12 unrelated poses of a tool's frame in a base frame.
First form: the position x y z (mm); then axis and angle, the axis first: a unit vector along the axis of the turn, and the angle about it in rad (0 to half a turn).
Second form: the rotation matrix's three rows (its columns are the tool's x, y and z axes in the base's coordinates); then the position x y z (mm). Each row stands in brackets. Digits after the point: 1 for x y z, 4 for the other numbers.
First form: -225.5 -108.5 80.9 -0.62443 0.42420 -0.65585 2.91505
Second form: [[-0.2046 -0.3757 0.9039], [-0.6703 -0.6192 -0.4091], [0.7133 -0.6896 -0.1252]], [-225.5 -108.5 80.9]
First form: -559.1 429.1 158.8 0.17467 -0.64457 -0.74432 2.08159
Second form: [[-0.4434 0.4817 -0.7559], [-0.8169 0.1297 0.5619], [0.3687 0.8667 0.3360]], [-559.1 429.1 158.8]
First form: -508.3 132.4 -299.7 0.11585 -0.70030 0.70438 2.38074
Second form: [[-0.7011 -0.6256 -0.3422], [0.3458 0.1214 -0.9304], [0.6236 -0.7707 0.1312]], [-508.3 132.4 -299.7]
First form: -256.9 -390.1 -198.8 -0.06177 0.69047 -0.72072 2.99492
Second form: [[-0.9817 0.0205 0.1895], [-0.1902 -0.0409 -0.9809], [-0.0124 -0.9990 0.0440]], [-256.9 -390.1 -198.8]
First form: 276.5 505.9 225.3 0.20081 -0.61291 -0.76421 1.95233
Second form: [[-0.3170 0.5404 -0.7794], [-0.8782 0.1432 0.4564], [0.3582 0.8292 0.4291]], [276.5 505.9 225.3]
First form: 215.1 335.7 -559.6 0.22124 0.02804 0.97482 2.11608
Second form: [[-0.4443 -0.8240 0.3515], [0.8429 -0.5175 -0.1476], [0.3036 0.2307 0.9245]], [215.1 335.7 -559.6]
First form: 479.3 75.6 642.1 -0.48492 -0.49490 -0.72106 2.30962
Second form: [[-0.2799 0.9346 0.2193], [-0.1315 -0.2636 0.9556], [0.9510 0.2387 0.1966]], [479.3 75.6 642.1]
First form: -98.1 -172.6 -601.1 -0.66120 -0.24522 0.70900 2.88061
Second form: [[-0.1066 0.1358 -0.9850], [0.5017 -0.8479 -0.1712], [-0.8584 -0.5124 0.0222]], [-98.1 -172.6 -601.1]
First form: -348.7 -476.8 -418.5 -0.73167 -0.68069 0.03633 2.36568
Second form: [[0.2037 0.8281 -0.5223], [0.8790 0.0803 0.4701], [0.4312 -0.5548 -0.7115]], [-348.7 -476.8 -418.5]
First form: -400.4 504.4 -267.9 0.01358 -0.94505 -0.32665 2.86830
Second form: [[-0.9625 0.0630 -0.2638], [-0.1134 0.7902 0.6023], [0.2464 0.6096 -0.7534]], [-400.4 504.4 -267.9]
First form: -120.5 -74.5 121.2 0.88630 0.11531 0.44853 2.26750
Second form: [[0.6479 -0.1762 0.7411], [0.5118 -0.6199 -0.5948], [0.5642 0.7647 -0.3114]], [-120.5 -74.5 121.2]
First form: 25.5 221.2 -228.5 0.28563 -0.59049 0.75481 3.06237
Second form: [[-0.8340 -0.3965 0.3838], [-0.2771 -0.3006 -0.9126], [0.4772 -0.8674 0.1408]], [25.5 221.2 -228.5]
